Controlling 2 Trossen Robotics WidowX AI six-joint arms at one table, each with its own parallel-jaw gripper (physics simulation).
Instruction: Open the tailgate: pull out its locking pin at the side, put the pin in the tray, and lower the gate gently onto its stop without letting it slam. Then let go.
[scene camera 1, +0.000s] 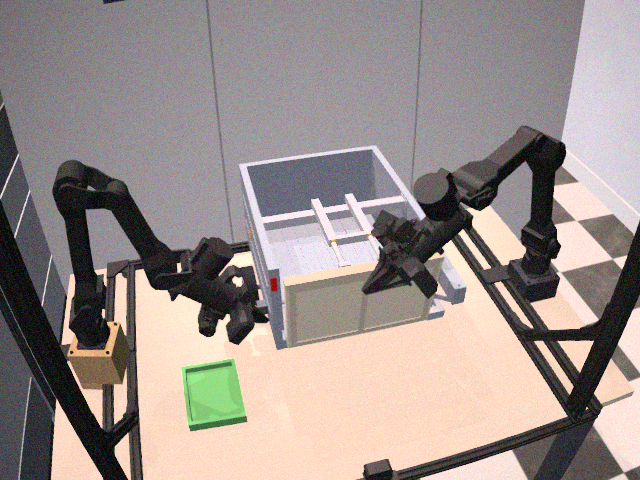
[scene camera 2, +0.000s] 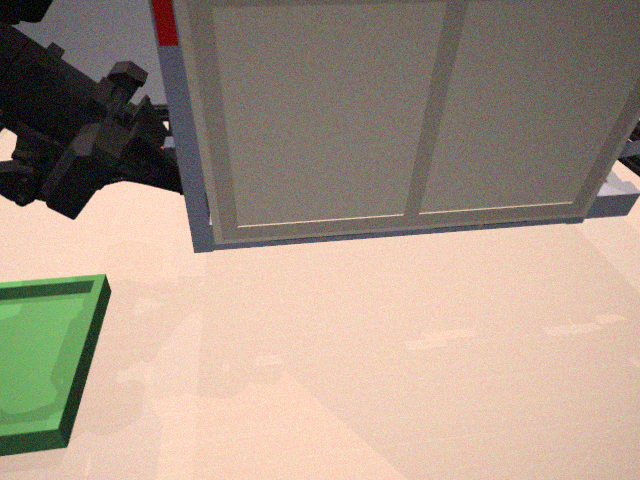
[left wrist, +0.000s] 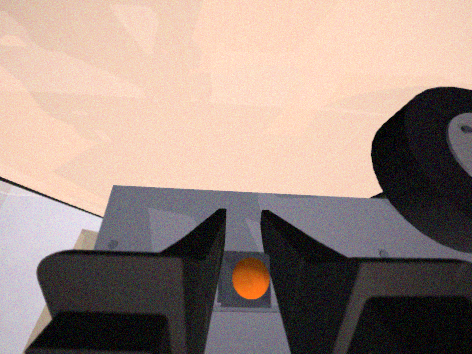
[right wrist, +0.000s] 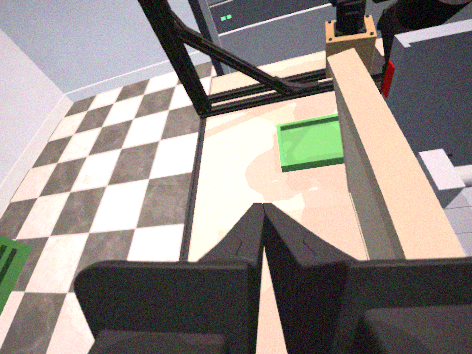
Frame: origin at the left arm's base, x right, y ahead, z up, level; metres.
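Seen in the pictures: left gripper, between the fingertips: (scene camera 1: 266, 317) (left wrist: 243, 216); right gripper, between the fingertips: (scene camera 1: 363, 292) (right wrist: 261, 211); left arm's base, origin of its link: (scene camera 1: 93, 338) (right wrist: 349, 28); right arm's base, origin of its link: (scene camera 1: 534, 268).
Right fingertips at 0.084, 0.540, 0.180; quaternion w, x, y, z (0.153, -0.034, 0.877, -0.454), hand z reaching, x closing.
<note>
Offsets run from my right fingertips to a thing's top centre, as dx, dy, dz. "pt": to the spot under its first point.
The tailgate (scene camera 1: 323, 307) (scene camera 2: 325, 118) (right wrist: 385, 135) is a beige panel standing upright at the front of the grey truck bed (scene camera 1: 257, 222) (scene camera 2: 181, 129). My left gripper (left wrist: 243, 216) (scene camera 1: 264, 317) (scene camera 2: 178, 180) is at the bed's left side, shut on the locking pin, whose orange round head {-0.154, -0.202, -0.164} (left wrist: 251, 279) shows between the fingers against a grey bracket. How deep the pin sits is hidden. My right gripper (scene camera 1: 365, 289) (right wrist: 261, 211) is shut and empty, tips together, in front of the gate's outer face near its top edge. The green tray {-0.017, -0.293, -0.267} (scene camera 1: 240, 392) (scene camera 2: 88, 356) (right wrist: 312, 166) is empty.
A black wheel {pt -0.239, -0.216, -0.230} (left wrist: 400, 165) is close to the left fingers. White bars {pt -0.204, -0.055, -0.001} (scene camera 1: 323, 222) cross the bed's inside. A grey block {pt -0.080, +0.179, -0.066} (scene camera 1: 452, 284) juts out at the bed's right. Black frame rails (scene camera 1: 133, 361) run along the table's sides.
</note>
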